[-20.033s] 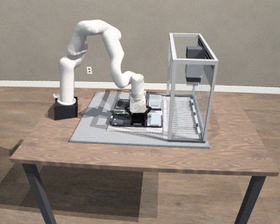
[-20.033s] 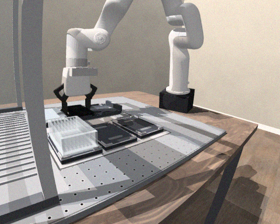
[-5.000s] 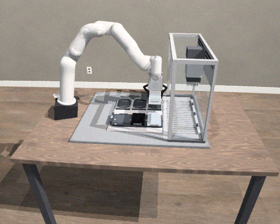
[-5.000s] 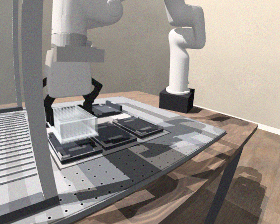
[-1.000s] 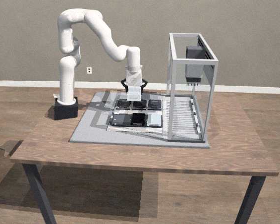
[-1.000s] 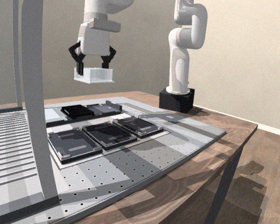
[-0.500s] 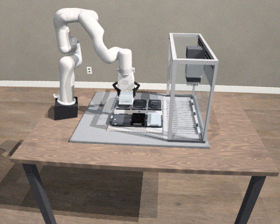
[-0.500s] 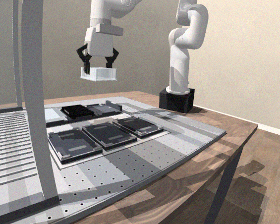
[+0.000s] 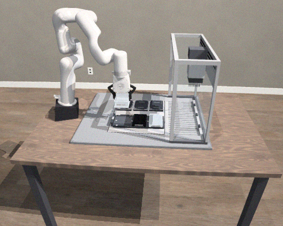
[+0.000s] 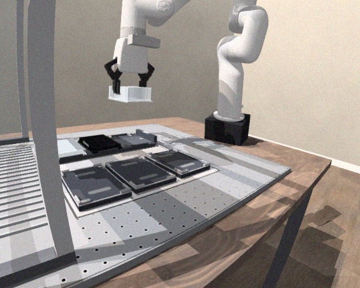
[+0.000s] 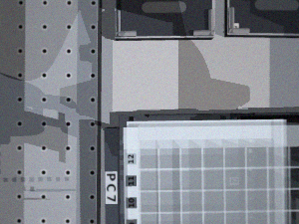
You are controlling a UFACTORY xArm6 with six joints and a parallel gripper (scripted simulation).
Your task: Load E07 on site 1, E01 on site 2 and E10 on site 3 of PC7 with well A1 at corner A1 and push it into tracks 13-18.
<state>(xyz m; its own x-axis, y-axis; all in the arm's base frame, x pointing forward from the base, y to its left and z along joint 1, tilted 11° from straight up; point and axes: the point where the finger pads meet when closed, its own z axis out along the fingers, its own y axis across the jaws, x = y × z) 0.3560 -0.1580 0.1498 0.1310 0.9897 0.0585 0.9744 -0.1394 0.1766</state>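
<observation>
Right now the dark carrier PC7 is 15 cm below my hand, 10 cm ahead of it and 1 cm to the right of it. From my hand the other things lie so: deep-well block E07 (1 cm below); then black 96-well plate E01 (15 cm below, 10 cm ahead, 1 cm to the right); then corner mark (16 cm below, 14 cm to the left, 7 cm ahead).
</observation>
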